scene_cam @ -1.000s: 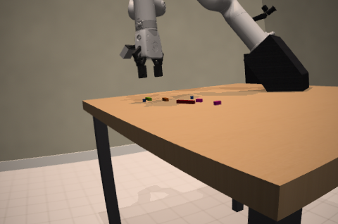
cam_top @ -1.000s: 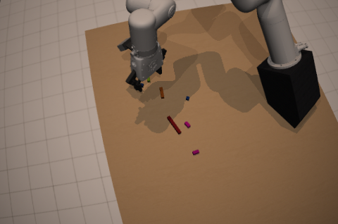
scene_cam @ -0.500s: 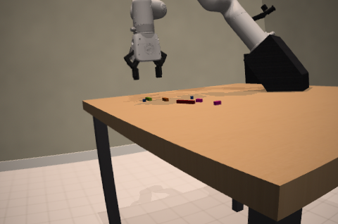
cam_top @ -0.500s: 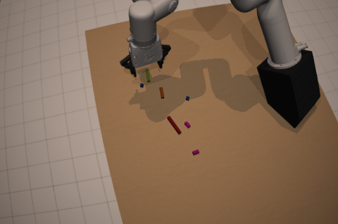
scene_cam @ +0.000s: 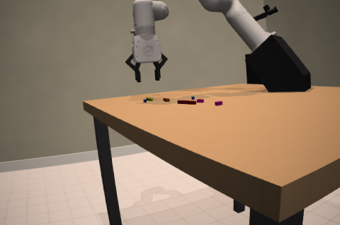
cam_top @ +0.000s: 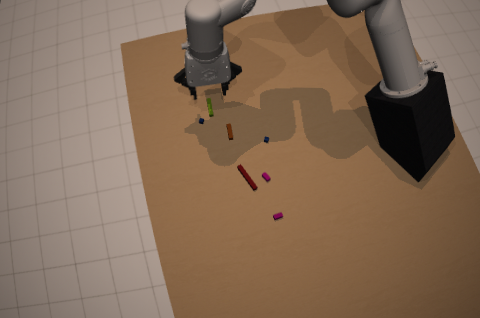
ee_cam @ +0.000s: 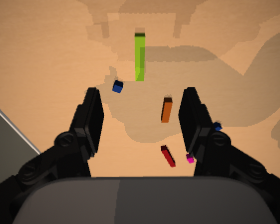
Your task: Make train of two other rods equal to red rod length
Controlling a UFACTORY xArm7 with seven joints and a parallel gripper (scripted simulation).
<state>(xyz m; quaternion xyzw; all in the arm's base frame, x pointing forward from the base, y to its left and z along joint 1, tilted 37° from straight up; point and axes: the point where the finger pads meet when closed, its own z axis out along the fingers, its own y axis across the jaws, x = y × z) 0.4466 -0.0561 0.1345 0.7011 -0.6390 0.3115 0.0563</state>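
Right now the lime rod is 8 cm below my hand. From my hand the other things lie so: orange rod: 4 cm behind, 8 cm to the left, 8 cm below; then red rod: 5 cm behind, 20 cm to the left, 8 cm below.
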